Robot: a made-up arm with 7 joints. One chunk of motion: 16 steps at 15 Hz.
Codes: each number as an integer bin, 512 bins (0 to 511) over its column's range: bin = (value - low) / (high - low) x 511, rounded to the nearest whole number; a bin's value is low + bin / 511 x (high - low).
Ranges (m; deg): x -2.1..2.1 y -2.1..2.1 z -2.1..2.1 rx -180..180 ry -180..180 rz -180..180
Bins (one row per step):
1: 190 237 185 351 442 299
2: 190 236 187 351 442 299
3: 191 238 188 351 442 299
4: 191 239 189 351 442 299
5: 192 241 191 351 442 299
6: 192 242 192 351 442 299
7: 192 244 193 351 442 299
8: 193 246 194 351 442 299
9: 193 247 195 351 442 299
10: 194 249 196 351 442 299
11: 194 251 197 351 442 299
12: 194 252 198 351 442 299
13: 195 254 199 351 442 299
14: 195 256 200 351 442 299
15: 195 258 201 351 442 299
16: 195 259 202 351 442 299
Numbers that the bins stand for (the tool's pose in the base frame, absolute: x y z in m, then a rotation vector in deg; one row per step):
1: -0.5384 -0.1521 -0.5795 67.28 131.39 30.65
2: -0.5384 -0.1603 -0.5630 67.28 131.39 30.65
3: -0.5301 -0.1438 -0.5548 67.28 131.39 30.65
4: -0.5301 -0.1356 -0.5466 67.28 131.39 30.65
5: -0.5219 -0.1192 -0.5301 67.28 131.39 30.65
6: -0.5219 -0.1110 -0.5219 67.28 131.39 30.65
7: -0.5219 -0.0945 -0.5137 67.28 131.39 30.65
8: -0.5137 -0.0781 -0.5055 67.28 131.39 30.65
9: -0.5137 -0.0699 -0.4973 67.28 131.39 30.65
10: -0.5055 -0.0534 -0.4890 67.28 131.39 30.65
11: -0.5055 -0.0370 -0.4808 67.28 131.39 30.65
12: -0.5055 -0.0288 -0.4726 67.28 131.39 30.65
13: -0.4973 -0.0123 -0.4644 67.28 131.39 30.65
14: -0.4973 0.0041 -0.4562 67.28 131.39 30.65
15: -0.4973 0.0205 -0.4479 67.28 131.39 30.65
16: -0.4973 0.0288 -0.4397 67.28 131.39 30.65

